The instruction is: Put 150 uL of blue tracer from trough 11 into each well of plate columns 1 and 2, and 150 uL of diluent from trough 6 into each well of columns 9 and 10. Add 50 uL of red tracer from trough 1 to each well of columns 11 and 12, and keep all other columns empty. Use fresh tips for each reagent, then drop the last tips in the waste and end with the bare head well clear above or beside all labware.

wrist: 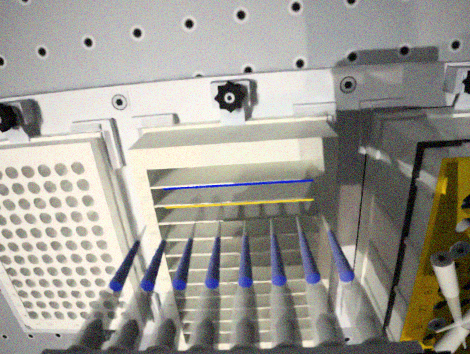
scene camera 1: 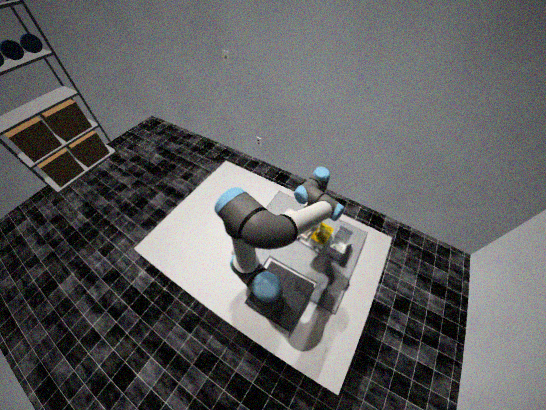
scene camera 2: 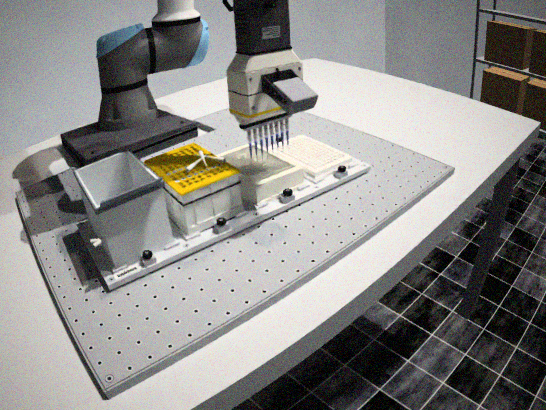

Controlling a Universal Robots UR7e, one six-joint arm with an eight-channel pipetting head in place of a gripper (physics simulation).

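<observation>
My pipetting head (scene camera 2: 265, 121) (wrist: 245, 346) carries a row of tips (scene camera 2: 269, 139) (wrist: 245, 257) with blue liquid in their lower parts. They hang upright above the cream reservoir (scene camera 2: 280, 186) (wrist: 235, 156), their ends clear of its rim. In the wrist view, a blue line (wrist: 237, 185) and a yellow line (wrist: 240, 203) show in two neighbouring troughs near the reservoir's clamp-side end. The white well plate (scene camera 2: 320, 173) (wrist: 95, 157) stands beside the reservoir; no colour is visible in its wells. The yellow tip rack (scene camera 1: 322, 233) (scene camera 2: 184, 188) (wrist: 424, 300) stands on the other side.
Loose white tips (scene camera 2: 196, 164) (wrist: 446, 277) lie across the rack top. The grey waste bin (scene camera 2: 131, 225) stands beyond the rack. A rail with black clamp knobs (scene camera 2: 221, 223) (wrist: 229, 97) runs along the labware front. The arm base (scene camera 2: 132, 135) stands behind.
</observation>
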